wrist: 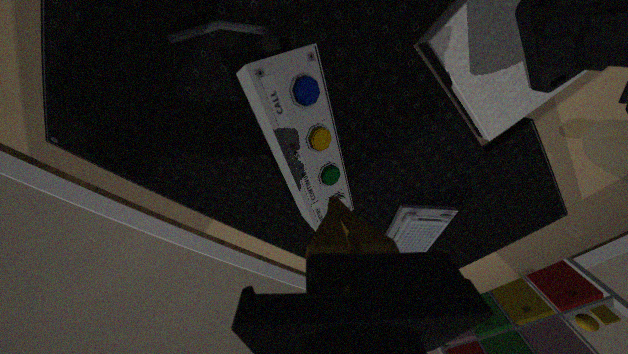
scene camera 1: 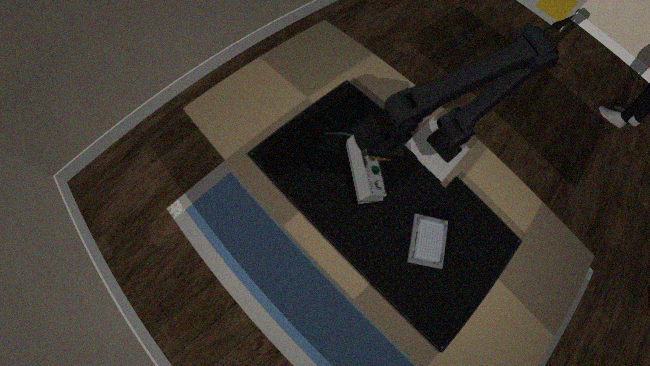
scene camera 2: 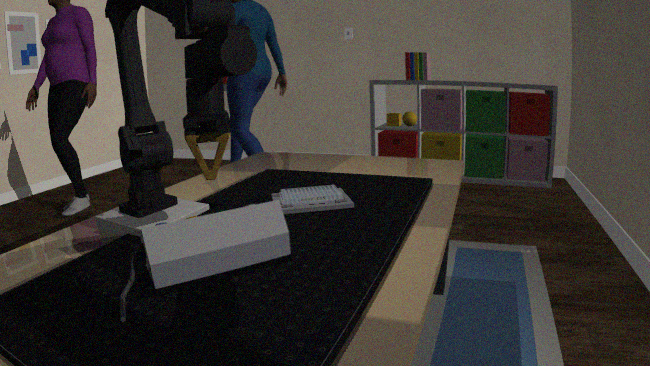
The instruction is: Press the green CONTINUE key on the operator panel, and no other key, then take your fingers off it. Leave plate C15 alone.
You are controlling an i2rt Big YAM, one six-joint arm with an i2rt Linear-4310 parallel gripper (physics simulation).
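Places are measured from the arm's base along level axes (x back, y right, z up), in metres.
Pixels of known places: gripper, fingertip midpoint: (wrist: 332,201) (scene camera 1: 378,158) (scene camera 2: 211,179); arm's base, link origin: (wrist: 564,25) (scene camera 1: 443,145) (scene camera 2: 148,207).
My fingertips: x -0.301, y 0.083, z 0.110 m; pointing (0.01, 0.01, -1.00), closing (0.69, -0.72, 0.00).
Observation:
Ahead of a thing's pixels: the offset from my fingertips to its top centre. "*": to the spot under its first point.
The operator panel {dx -0.011, dy +0.023, dz -0.041 m} (scene camera 1: 361,175) (scene camera 2: 215,240) (wrist: 299,117) is a white box on the black mat, with its back towards scene camera 2. Its green CONTINUE key {dx -0.004, dy -0.010, dz -0.050 m} (scene camera 1: 375,170) (wrist: 330,174) lies between the yellow key {dx +0.021, dy +0.034, dz -0.050 m} (wrist: 320,138) and a pale end key {dx -0.028, dy -0.053, dz -0.050 m} (scene camera 1: 378,185), which the fingertips largely cover in the wrist view. The keys are hidden in scene camera 2. My gripper (scene camera 2: 212,177) (wrist: 332,201) is shut and empty. Its amber fingertips appear above the panel's top edge in scene camera 2, apart from it. Plate C15 {dx -0.001, dy -0.295, dz -0.099 m} (scene camera 1: 428,241) (scene camera 2: 315,198) (wrist: 422,231) lies flat beyond the panel's pale-key end.
The blue CALL key {dx +0.045, dy +0.078, dz -0.050 m} (wrist: 305,90) is at the panel's other end. A grey cable {* dx +0.032, dy +0.170, dz -0.122 m} (scene camera 2: 128,290) (wrist: 217,27) lies by that end. The arm's white base plate (scene camera 1: 440,165) (scene camera 2: 192,209) (wrist: 492,107) is beside the panel. Two people stand behind the table in scene camera 2.

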